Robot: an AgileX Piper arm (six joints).
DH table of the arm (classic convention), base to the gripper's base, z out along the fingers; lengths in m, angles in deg. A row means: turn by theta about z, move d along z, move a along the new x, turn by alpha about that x. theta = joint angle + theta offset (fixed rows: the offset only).
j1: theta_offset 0  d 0.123  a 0  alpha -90
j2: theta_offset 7.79  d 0  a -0.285  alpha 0
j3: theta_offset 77.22  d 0  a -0.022  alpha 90
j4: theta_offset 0  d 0.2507  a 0  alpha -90
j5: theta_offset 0  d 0  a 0  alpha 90
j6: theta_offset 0  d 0.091  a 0  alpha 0
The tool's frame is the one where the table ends.
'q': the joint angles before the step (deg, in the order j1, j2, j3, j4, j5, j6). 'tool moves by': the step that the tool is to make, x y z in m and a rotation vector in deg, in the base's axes. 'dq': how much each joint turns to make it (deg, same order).
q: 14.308 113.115 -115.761 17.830 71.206 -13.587
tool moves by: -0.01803 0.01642 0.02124 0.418 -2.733 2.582
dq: 2.873 -2.831 -0.093 -0.475 0.102 0.292
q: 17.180 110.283 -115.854 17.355 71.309 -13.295
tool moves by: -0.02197 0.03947 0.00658 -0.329 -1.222 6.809
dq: 6.184 -0.938 0.003 -0.346 0.130 -0.790
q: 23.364 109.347 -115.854 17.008 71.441 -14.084
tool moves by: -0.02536 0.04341 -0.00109 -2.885 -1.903 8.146
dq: 7.464 0.000 -0.001 -2.755 0.000 -1.484
